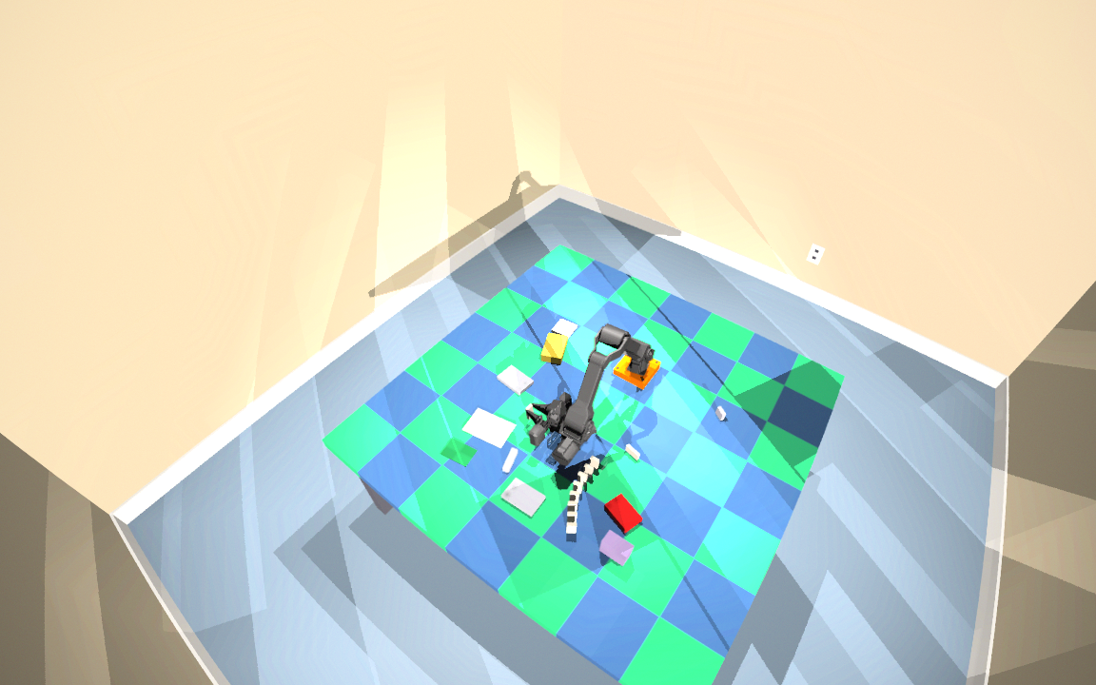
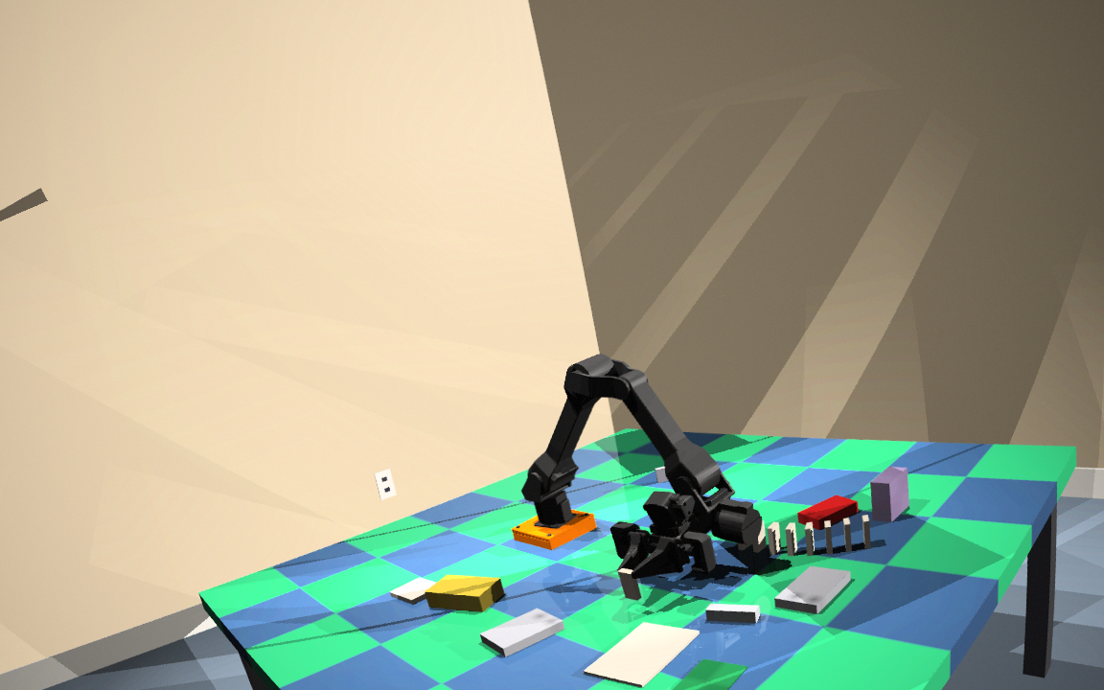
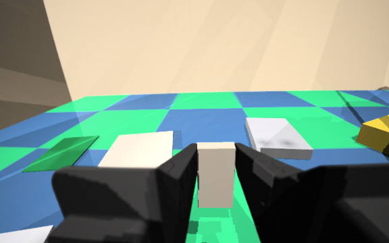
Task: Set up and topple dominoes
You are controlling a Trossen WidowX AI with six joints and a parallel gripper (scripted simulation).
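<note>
The cream sheet is 8 cm ahead of my gripper tip, 10 cm to the right of it and 7 cm below it. Also, from my gripper tip: green sheet 20 cm ahead, 13 cm to the right, 7 cm below; then grey bar 16 cm ahead, 2 cm to the left, 6 cm below; then yellow block 30 cm behind, 6 cm to the right, 5 cm below.
</note>
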